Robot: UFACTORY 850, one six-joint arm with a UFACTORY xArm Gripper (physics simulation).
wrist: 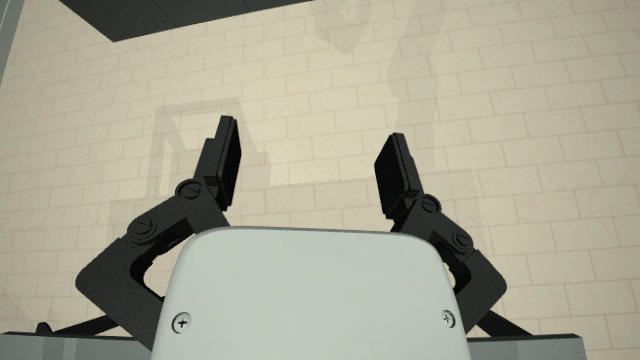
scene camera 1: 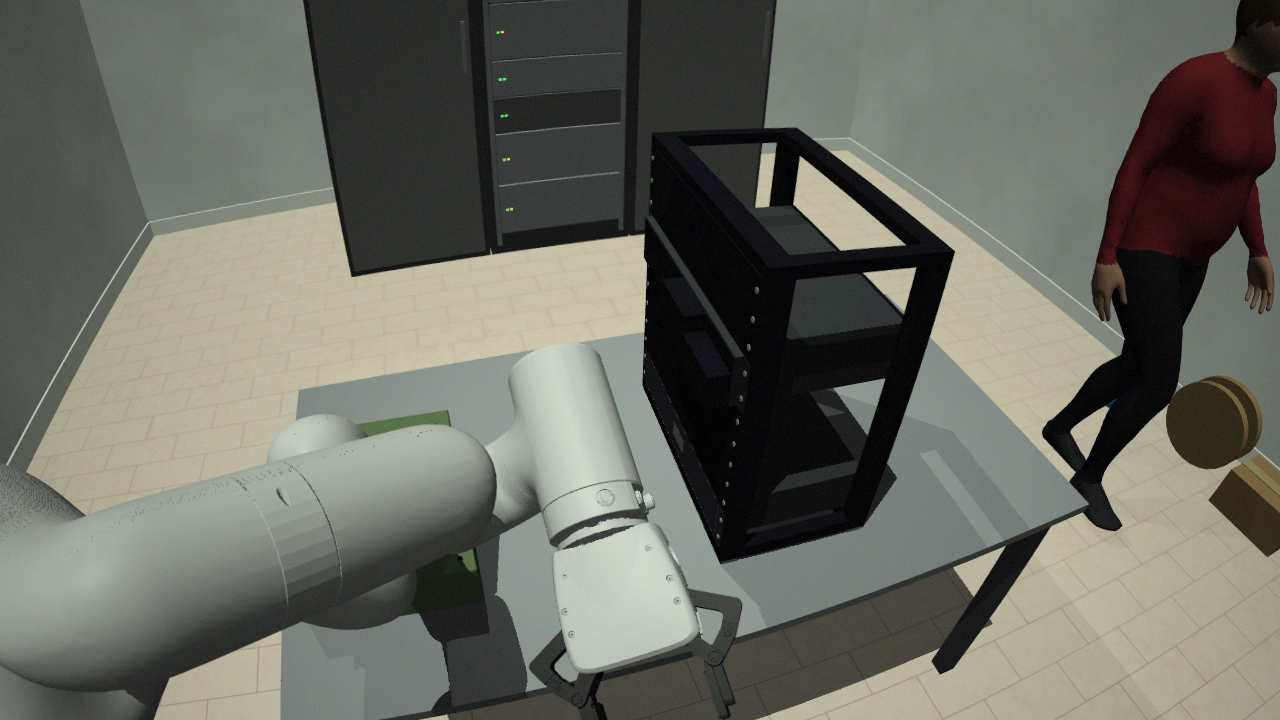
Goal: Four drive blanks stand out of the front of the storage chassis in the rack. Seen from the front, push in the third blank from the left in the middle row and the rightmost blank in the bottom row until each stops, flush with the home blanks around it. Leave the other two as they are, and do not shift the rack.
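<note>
The black rack [scene camera 1: 897, 385] stands upright on the table. Its front faces left in the scene view and is seen at a steep angle. A grey box body [scene camera 1: 841, 308] shows through its open side. On the dark front, two bluish blocks [scene camera 1: 683, 295] [scene camera 1: 707, 353] show under a long grey bar [scene camera 1: 698, 291]. I cannot tell the rows or columns, or how far each drive blank stands out. My gripper [scene camera 1: 657, 705] [wrist: 313, 141] is open and empty, in front of the rack and near the table's front edge, apart from the rack. The rack does not show in the wrist view.
The grey table [scene camera 1: 1011, 465] carries a green board [scene camera 1: 456, 586], partly hidden by my arm [scene camera 1: 384, 501]. Dark server cabinets [scene camera 1: 402, 134] stand behind. A person in red [scene camera 1: 1181, 161] stands right of the table, near brown discs [scene camera 1: 1203, 425] and a brown box [scene camera 1: 1248, 505] on the floor.
</note>
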